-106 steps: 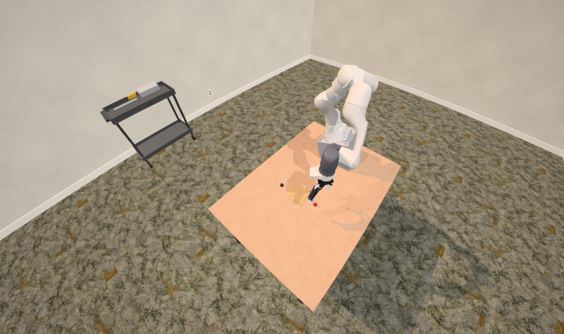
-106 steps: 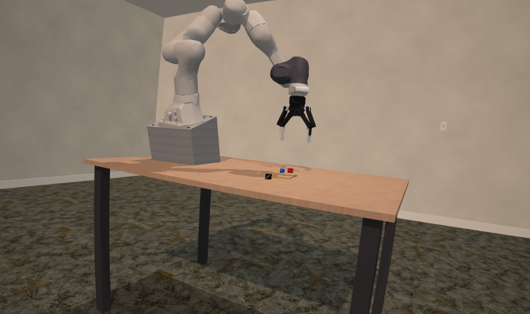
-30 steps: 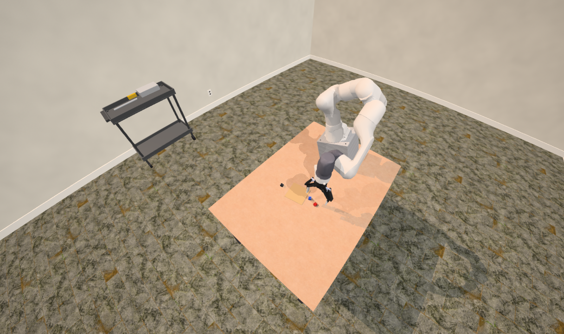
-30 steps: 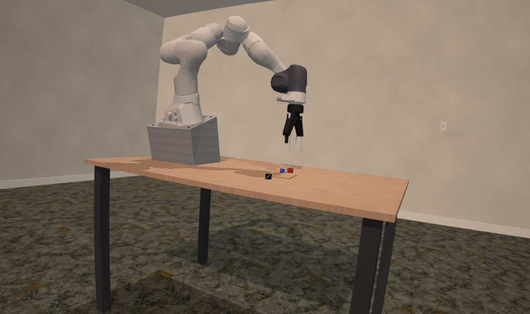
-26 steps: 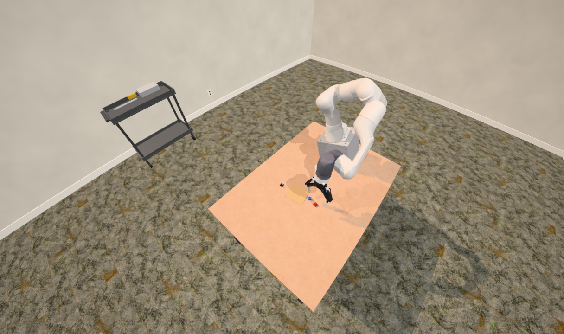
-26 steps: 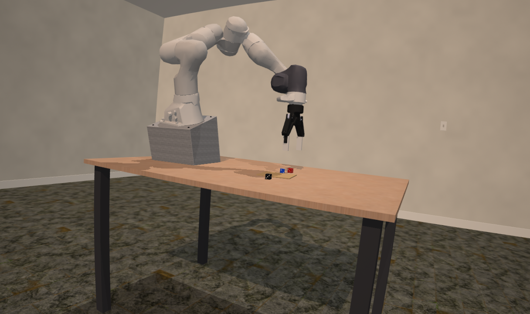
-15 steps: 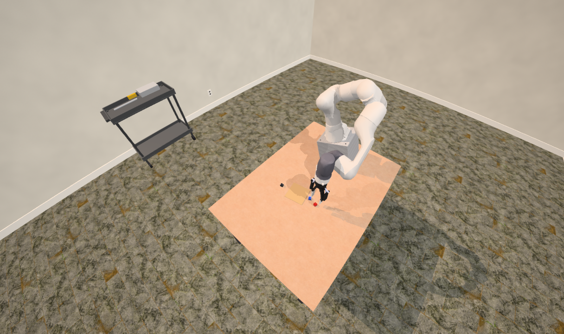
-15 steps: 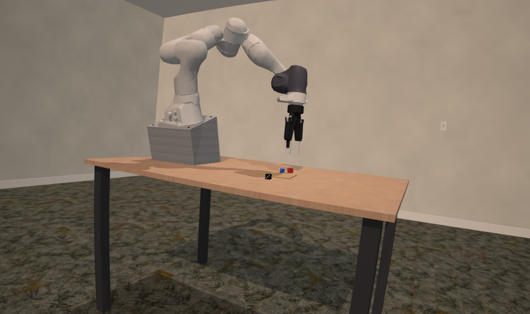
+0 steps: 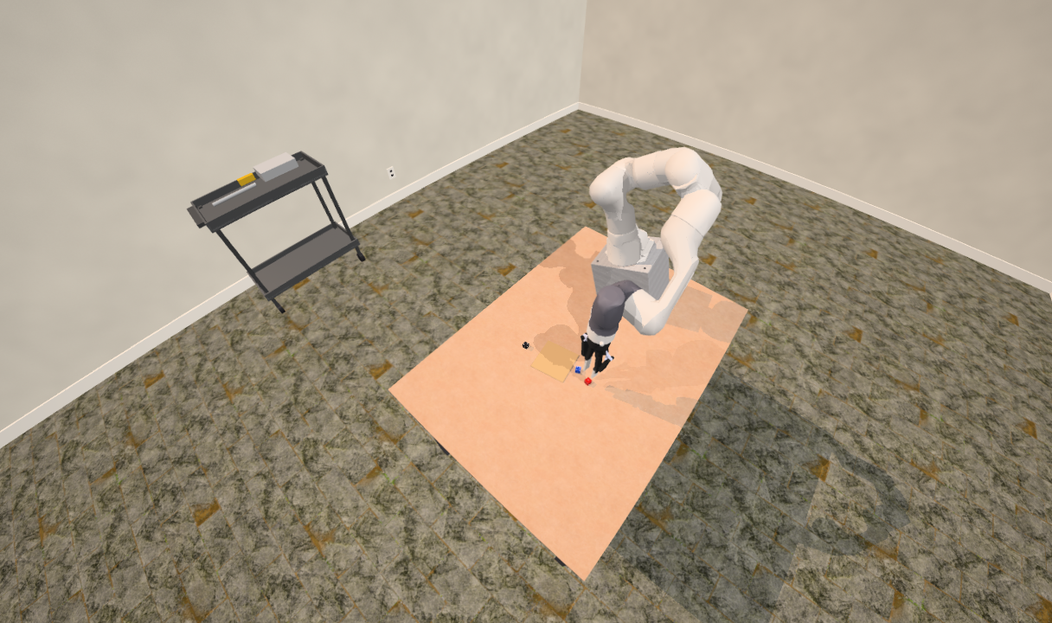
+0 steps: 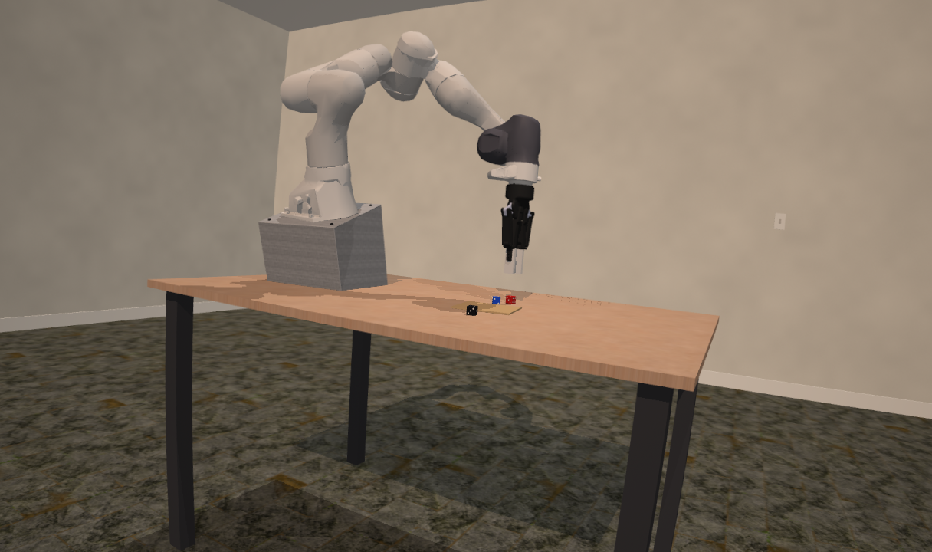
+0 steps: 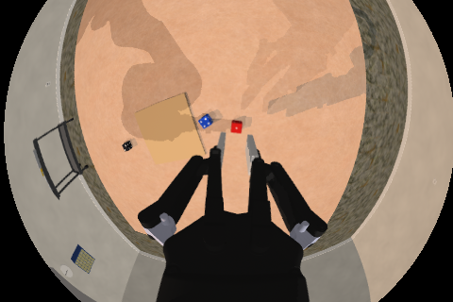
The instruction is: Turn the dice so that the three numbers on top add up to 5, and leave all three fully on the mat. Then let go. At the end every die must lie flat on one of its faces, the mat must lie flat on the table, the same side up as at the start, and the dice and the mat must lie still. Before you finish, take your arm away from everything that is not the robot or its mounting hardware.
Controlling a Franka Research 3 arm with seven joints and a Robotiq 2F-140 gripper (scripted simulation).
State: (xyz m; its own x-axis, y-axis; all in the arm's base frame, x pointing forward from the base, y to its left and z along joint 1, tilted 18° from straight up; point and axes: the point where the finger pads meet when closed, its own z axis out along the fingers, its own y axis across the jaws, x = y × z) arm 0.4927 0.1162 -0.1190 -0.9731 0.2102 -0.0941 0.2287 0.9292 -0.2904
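The red die is 10 cm below my hand. From my hand the other things lie so: blue die: 10 cm below, 6 cm to the right, 2 cm behind; then black die: 28 cm to the right, 10 cm below, 1 cm ahead; then tan mat: 15 cm to the right, 11 cm below.
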